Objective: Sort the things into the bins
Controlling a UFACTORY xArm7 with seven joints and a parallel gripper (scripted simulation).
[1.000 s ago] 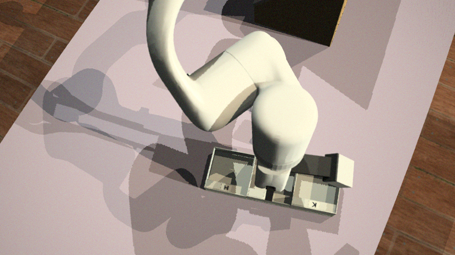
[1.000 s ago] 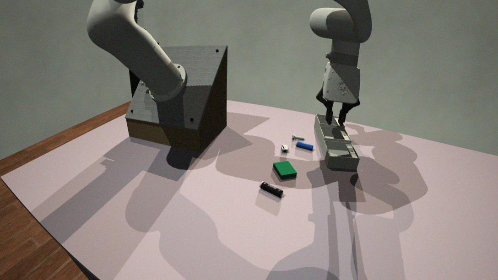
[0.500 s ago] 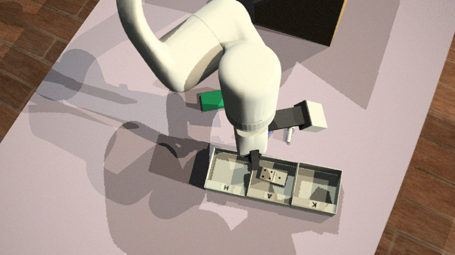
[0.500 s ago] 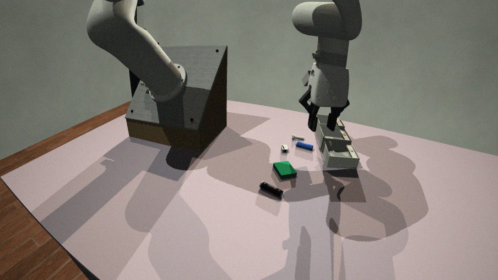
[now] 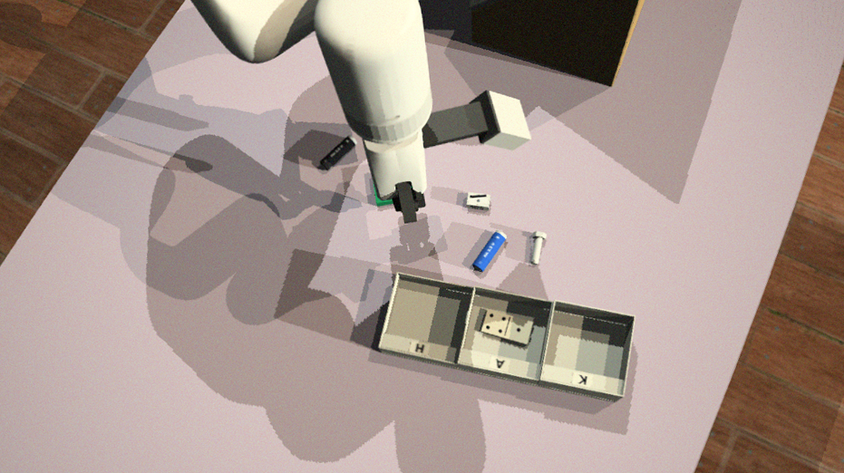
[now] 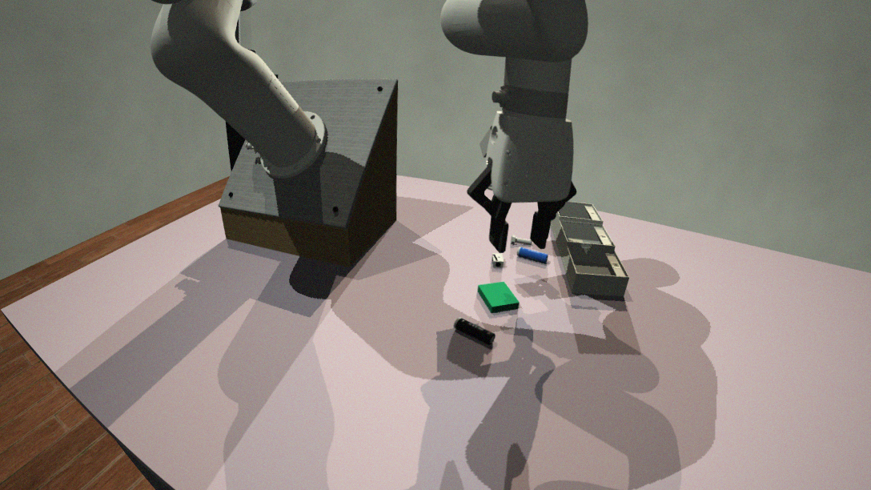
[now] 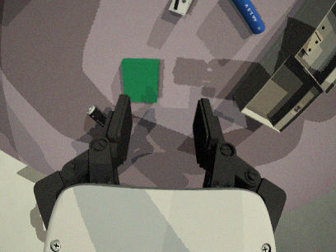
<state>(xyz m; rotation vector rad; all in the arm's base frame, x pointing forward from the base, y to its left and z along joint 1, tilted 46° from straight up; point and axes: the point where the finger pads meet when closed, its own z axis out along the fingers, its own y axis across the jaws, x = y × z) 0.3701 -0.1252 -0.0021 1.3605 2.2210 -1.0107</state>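
The green block lies 20 mm behind my hand, 20 mm to the right of it and 80 mm below it. From my hand the other things lie so: blue battery (30 mm ahead, 100 mm to the left, 80 mm below); then white pencil sharpener (30 mm behind, 70 mm to the left, 80 mm below); then black battery (30 mm behind, 110 mm to the right, 80 mm below).
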